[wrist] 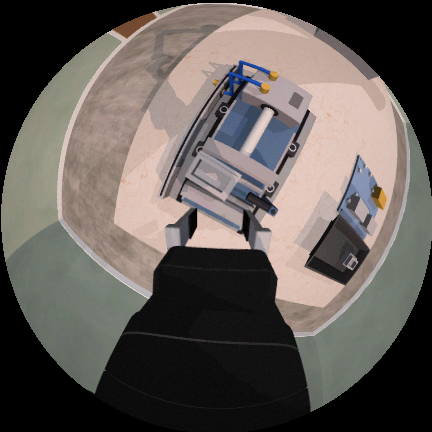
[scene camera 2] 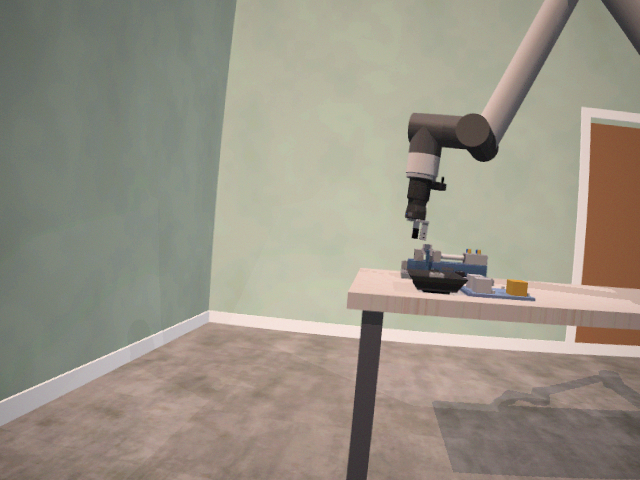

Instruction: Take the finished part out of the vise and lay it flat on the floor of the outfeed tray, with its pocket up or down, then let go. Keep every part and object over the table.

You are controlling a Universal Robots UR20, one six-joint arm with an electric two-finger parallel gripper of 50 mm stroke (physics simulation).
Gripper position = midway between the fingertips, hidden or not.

I see my gripper (scene camera 2: 418, 239).
My gripper is seen too in the wrist view (wrist: 219, 218).
